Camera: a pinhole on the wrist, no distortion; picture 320 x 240 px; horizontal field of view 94.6 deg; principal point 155.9 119.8 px. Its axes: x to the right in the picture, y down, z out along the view. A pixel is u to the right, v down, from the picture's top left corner.
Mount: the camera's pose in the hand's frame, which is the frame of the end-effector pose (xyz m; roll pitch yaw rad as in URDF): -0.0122 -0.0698 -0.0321 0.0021 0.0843 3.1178
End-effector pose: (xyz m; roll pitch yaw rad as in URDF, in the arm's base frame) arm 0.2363 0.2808 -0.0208 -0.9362 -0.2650 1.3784
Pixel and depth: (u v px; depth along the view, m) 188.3 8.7 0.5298
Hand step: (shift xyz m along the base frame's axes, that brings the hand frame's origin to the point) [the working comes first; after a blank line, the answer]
In the camera's frame: 0.1163 -0.3987 0.5298

-0.6087 -0.0468 -0.0244
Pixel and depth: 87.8 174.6 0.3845
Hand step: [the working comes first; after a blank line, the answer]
In the camera's frame: -0.1773 0.1427 0.3845

-0.1601 0.0536 0.4104
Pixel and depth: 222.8 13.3 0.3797
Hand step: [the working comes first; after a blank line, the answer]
In the camera's frame: 0.1720 -0.2739 0.3797

-0.4237 -0.1303 -0.0282
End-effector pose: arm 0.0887 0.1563 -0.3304 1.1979 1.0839 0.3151
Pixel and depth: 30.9 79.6 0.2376
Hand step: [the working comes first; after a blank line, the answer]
In the camera's frame: -0.2012 -0.0647 0.2376

0.2013 -0.1547 -0.1162
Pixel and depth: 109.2 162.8 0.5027
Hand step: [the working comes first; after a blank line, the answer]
In the camera's frame: -0.1590 0.1464 0.5027

0.1857 -0.4956 -0.1014
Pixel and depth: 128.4 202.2 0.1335
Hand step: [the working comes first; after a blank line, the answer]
In the camera's frame: -0.0249 0.0745 0.1335

-0.0355 -0.1679 -0.0449
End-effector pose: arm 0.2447 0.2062 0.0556 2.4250 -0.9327 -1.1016
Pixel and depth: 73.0 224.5 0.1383
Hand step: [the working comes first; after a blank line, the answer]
In the camera's frame: -0.0777 0.0981 0.1383

0.1328 -0.1433 -0.0756
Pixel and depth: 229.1 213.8 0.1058
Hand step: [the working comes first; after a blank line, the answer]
In the camera's frame: 0.0525 0.0674 0.1058

0.0817 -0.0355 -0.1442
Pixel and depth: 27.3 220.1 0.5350
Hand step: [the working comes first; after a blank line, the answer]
In the camera's frame: -0.4660 0.3634 0.5350

0.3412 -0.7218 -0.0960
